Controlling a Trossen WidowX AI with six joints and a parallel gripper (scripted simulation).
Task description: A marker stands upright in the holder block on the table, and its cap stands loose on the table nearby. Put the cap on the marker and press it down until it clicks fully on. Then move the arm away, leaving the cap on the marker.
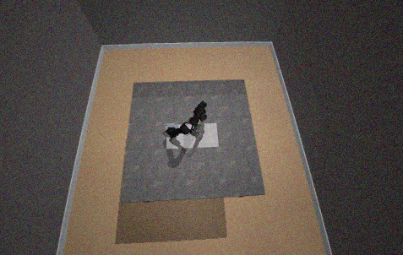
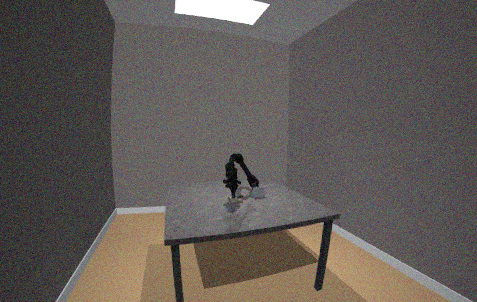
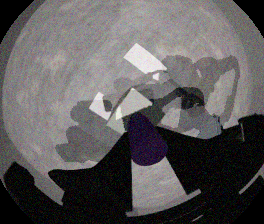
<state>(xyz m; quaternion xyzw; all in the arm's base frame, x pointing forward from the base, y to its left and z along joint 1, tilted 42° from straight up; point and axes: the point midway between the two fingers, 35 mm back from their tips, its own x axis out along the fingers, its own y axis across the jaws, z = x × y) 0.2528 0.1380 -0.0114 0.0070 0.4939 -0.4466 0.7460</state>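
Now: gripper tip 10 mm below the purple cap. Also, from my gripper tip: white block (60 mm below).
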